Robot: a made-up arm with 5 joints. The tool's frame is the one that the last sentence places. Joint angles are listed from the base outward.
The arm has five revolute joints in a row. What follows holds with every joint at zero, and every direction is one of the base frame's. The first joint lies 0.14 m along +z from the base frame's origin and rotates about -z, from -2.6 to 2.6 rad. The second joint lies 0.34 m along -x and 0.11 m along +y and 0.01 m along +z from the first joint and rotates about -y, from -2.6 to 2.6 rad. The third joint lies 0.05 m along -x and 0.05 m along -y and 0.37 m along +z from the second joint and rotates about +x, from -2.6 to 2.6 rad. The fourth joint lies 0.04 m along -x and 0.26 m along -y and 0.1 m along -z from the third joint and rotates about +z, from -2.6 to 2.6 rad. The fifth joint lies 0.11 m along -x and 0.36 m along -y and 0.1 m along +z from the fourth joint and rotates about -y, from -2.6 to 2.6 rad. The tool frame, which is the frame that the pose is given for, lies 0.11 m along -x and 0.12 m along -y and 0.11 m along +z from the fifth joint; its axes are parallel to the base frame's.
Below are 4 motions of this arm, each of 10 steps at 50 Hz.
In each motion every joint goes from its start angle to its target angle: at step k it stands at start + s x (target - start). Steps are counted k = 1, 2, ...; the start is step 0. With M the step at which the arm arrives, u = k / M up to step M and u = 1 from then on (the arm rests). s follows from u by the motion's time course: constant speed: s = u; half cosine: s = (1 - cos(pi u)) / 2; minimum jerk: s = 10 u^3 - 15 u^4 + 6 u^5.
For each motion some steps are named. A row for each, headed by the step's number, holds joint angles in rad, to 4 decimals.
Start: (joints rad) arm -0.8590 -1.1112 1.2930 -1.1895 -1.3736
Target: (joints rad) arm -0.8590 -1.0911 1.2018 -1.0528 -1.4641
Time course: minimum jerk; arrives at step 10
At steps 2, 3, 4, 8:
2: -0.8590 -1.1100 1.2877 -1.1816 -1.3788
3: -0.8590 -1.1079 1.2781 -1.1672 -1.3884
4: -0.8590 -1.1048 1.2640 -1.1461 -1.4023
8: -0.8590 -1.0923 1.2071 -1.0607 -1.4589

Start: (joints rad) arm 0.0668 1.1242 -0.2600 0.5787 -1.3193
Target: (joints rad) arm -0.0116 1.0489 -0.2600 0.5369 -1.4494
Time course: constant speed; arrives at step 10
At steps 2, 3, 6, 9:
2: 0.0511 1.1091 -0.2600 0.5703 -1.3453
3: 0.0433 1.1016 -0.2600 0.5662 -1.3583
6: 0.0198 1.0790 -0.2600 0.5536 -1.3974
9: -0.0038 1.0564 -0.2600 0.5411 -1.4364

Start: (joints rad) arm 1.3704 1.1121 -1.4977 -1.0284 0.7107
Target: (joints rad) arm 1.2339 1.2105 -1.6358 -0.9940 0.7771
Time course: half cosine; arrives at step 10
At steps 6, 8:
6: 1.2811 1.1765 -1.5881 -1.0059 0.7542
8: 1.2469 1.2011 -1.6226 -0.9973 0.7708

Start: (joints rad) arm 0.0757 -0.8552 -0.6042 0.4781 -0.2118
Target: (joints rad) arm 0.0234 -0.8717 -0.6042 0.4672 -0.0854
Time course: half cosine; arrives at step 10
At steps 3, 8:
3: 0.0649 -0.8586 -0.6042 0.4759 -0.1857
8: 0.0284 -0.8701 -0.6042 0.4682 -0.0975

